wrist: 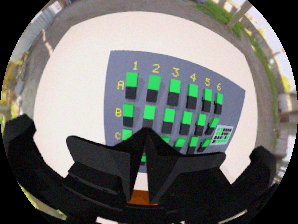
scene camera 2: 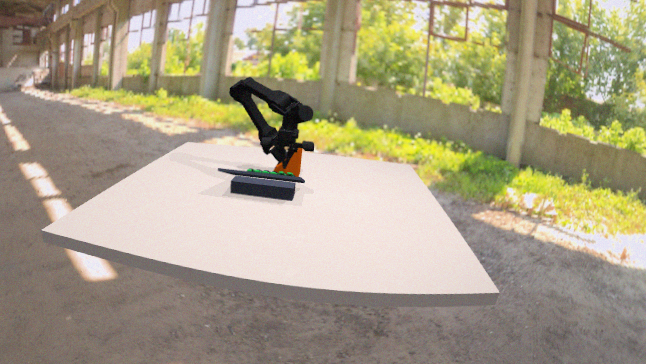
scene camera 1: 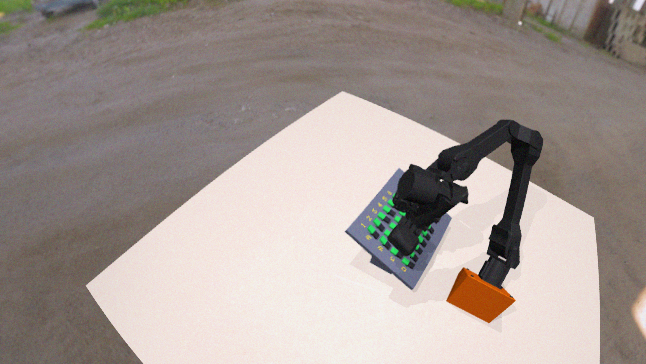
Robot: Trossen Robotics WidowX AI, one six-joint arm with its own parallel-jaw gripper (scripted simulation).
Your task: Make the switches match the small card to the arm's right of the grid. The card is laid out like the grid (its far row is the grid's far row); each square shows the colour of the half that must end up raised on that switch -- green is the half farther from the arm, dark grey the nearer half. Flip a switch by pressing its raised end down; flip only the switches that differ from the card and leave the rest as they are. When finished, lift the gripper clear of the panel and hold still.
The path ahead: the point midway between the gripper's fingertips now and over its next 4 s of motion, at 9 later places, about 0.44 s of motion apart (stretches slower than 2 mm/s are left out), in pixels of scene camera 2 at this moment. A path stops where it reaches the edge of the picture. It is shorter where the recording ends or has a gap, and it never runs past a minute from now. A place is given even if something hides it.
My gripper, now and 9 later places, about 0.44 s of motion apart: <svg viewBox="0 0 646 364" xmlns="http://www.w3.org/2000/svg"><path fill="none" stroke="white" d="M284 168L283 172L283 172L283 173L283 174L284 166L281 155L277 164L277 169L276 171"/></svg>
